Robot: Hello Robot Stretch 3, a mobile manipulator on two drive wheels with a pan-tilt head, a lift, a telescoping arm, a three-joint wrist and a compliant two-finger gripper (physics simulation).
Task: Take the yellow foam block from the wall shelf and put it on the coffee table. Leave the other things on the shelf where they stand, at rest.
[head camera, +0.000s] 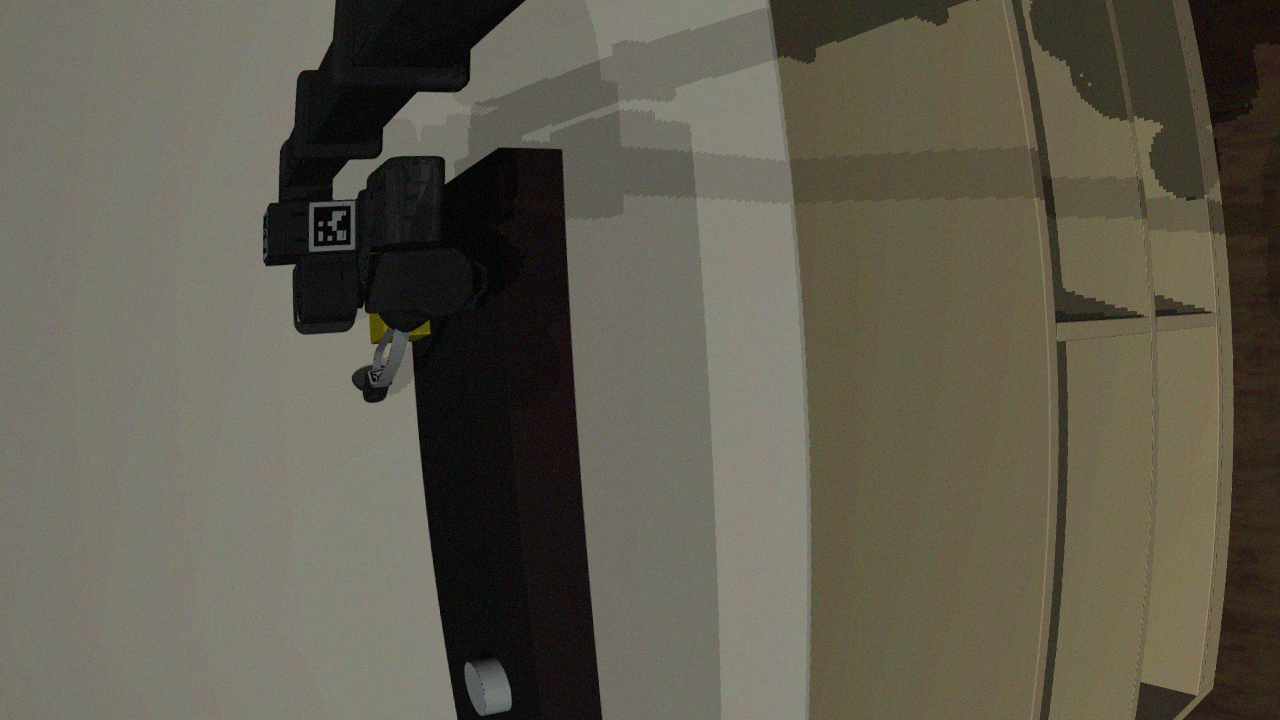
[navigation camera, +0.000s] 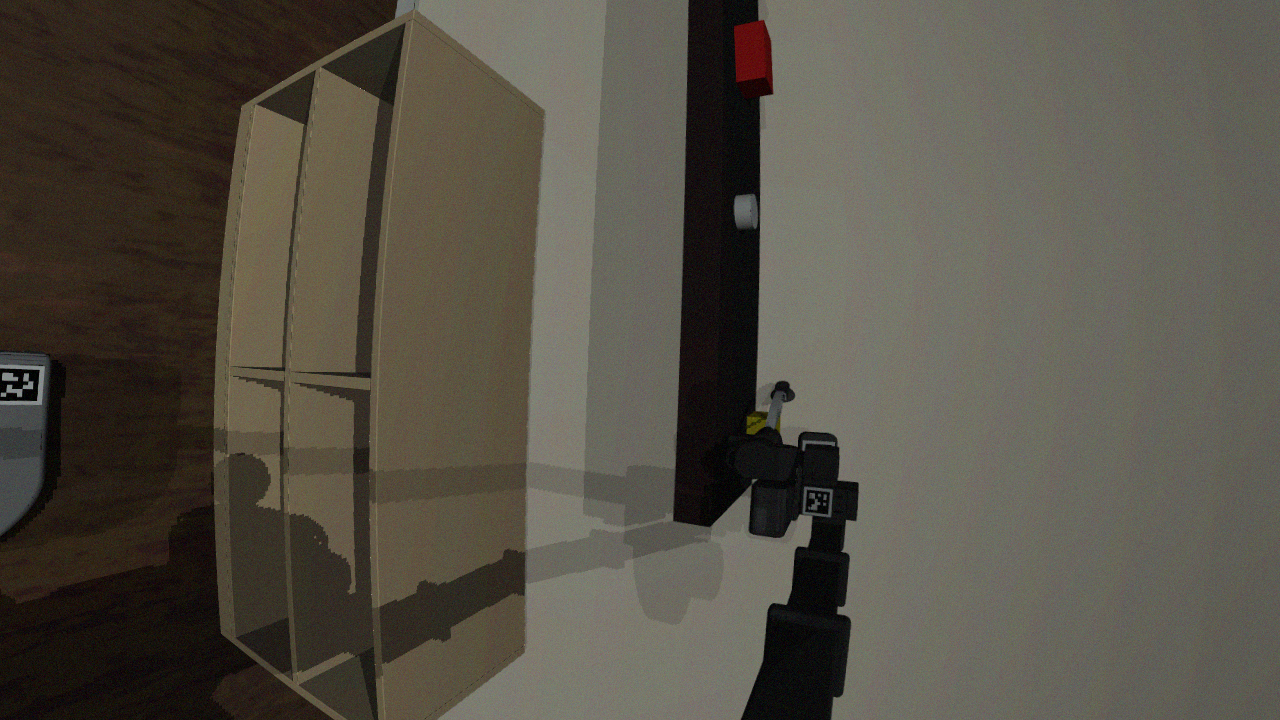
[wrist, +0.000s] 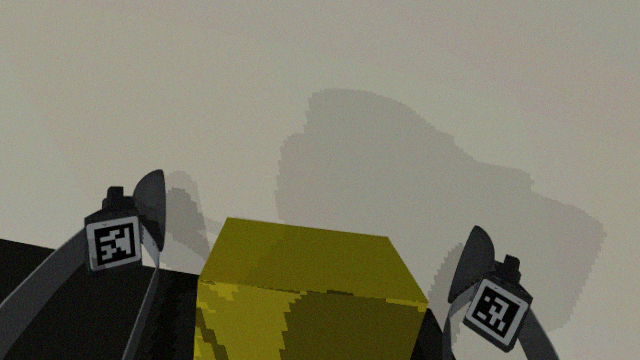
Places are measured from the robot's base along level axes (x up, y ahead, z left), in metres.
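Pixels of known places: gripper, fingertip midpoint: (wrist: 313,225).
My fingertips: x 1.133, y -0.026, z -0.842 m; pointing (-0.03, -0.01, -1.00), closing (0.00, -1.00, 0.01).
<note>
Ahead of a thing's pixels: the offset from my fingertips to its middle.
The yellow foam block @(dx -0.027, dy -0.002, dz +0.023 m) (head camera: 377,329) (navigation camera: 759,421) (wrist: 310,260) is at one end of the dark wall shelf (head camera: 492,501) (navigation camera: 707,313) (wrist: 75,320), partly hidden by the wrist in the head and navigation views. My gripper (wrist: 313,225) is open. In the wrist view its two fingertips stand wide apart, one to each side of the block, with gaps between the pads and the block, and reach past its upper edge. One finger shows beside the block in the head and navigation views; the other is hidden there. The coffee table does not show.
A white cylinder @(dx -0.037, dy +0.337, dz +0.168 m) (head camera: 488,686) (navigation camera: 745,211) stands farther along the shelf, and a red block @(dx -0.027, dy +0.583, dz +0.168 m) (navigation camera: 753,58) stands beyond it. A beige open cabinet (head camera: 930,358) (navigation camera: 456,268) stands below the shelf. Part of my grey base (navigation camera: 19,456) shows at the left edge of the navigation view.
</note>
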